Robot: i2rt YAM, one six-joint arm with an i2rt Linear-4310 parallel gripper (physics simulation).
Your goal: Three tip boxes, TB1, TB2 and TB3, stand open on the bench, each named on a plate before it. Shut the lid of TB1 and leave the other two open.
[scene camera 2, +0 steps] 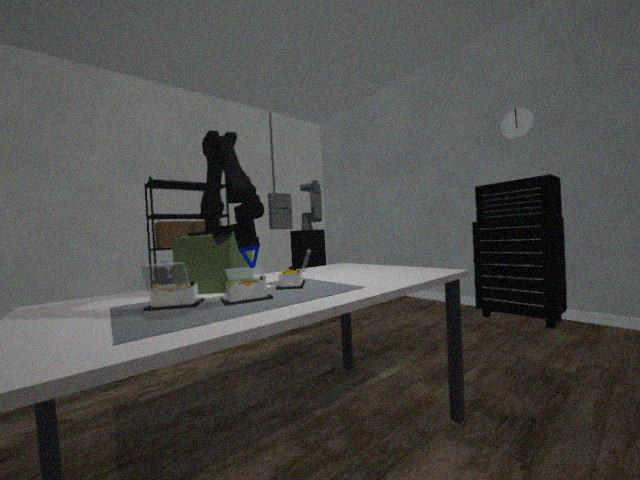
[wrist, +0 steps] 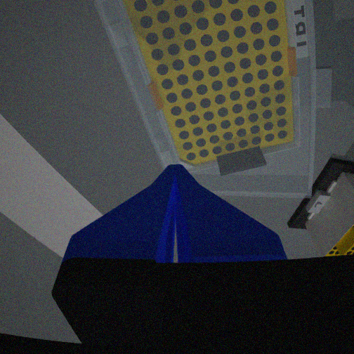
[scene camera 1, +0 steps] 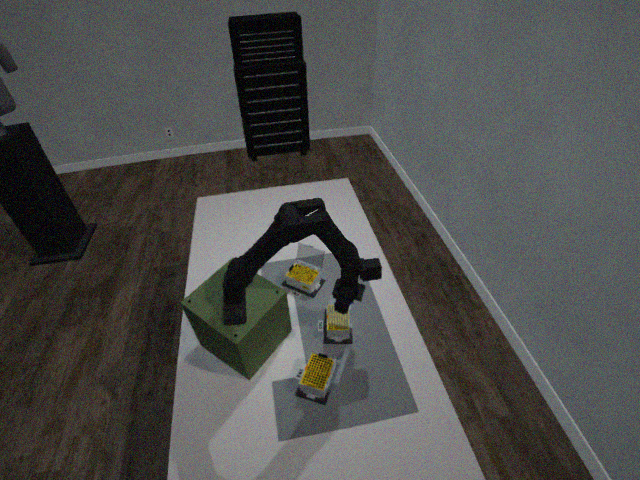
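Where they show: gripper, between the fingertips: (scene camera 2: 252, 267); arm's base, origin of its link: (scene camera 1: 235, 298).
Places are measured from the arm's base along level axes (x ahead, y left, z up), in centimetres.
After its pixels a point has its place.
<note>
TB1 (scene camera 1: 338, 333) {x 33.4, y -6.5, z -20.1 cm} (scene camera 2: 245, 293) {x 38.4, y -2.6, z -21.3 cm} (wrist: 230, 80) is the middle white box with a yellow rack; its plate (wrist: 300, 25) shows in the wrist view. Its clear lid (scene camera 2: 237, 272) {x 34.0, y -3.1, z -14.7 cm} (wrist: 250, 184) is tilted low over the rack, not flat down as far as I can tell. My gripper (scene camera 1: 341, 311) {x 38.3, y 0.5, z -13.3 cm} (scene camera 2: 251, 266) {x 38.3, y 0.5, z -13.3 cm} (wrist: 175, 175) is shut and empty, its blue tips at or just above the lid's edge; contact is unclear. The near box (scene camera 1: 316, 376) (scene camera 2: 173, 297) {x 27.6, y -21.9, z -20.8 cm} has its lid (scene camera 2: 173, 273) {x 31.6, y -22.1, z -12.9 cm} upright. The far box (scene camera 1: 302, 277) (scene camera 2: 290, 280) {x 29.5, y 20.1, z -21.1 cm} has its lid (scene camera 2: 307, 259) {x 31.5, y 27.5, z -13.3 cm} raised. Their plates are unreadable.
A grey mat (scene camera 1: 346, 423) {x 29.6, y -37.0, z -24.1 cm} (scene camera 2: 134, 328) {x 43.4, y -33.5, z -24.2 cm} lies under the boxes on the white bench (scene camera 1: 439, 449) {x 55.2, y -50.2, z -24.5 cm} (scene camera 2: 392, 276) {x 43.4, y 66.5, z -24.5 cm}. The arm stands on a green block (scene camera 1: 258, 330) {x 6.5, y -10.2, z -5.4 cm} (scene camera 2: 201, 263) {x 8.4, y -8.1, z -12.3 cm} beside them. Part of another box's dark base (wrist: 298, 218) shows at the right of the wrist view.
</note>
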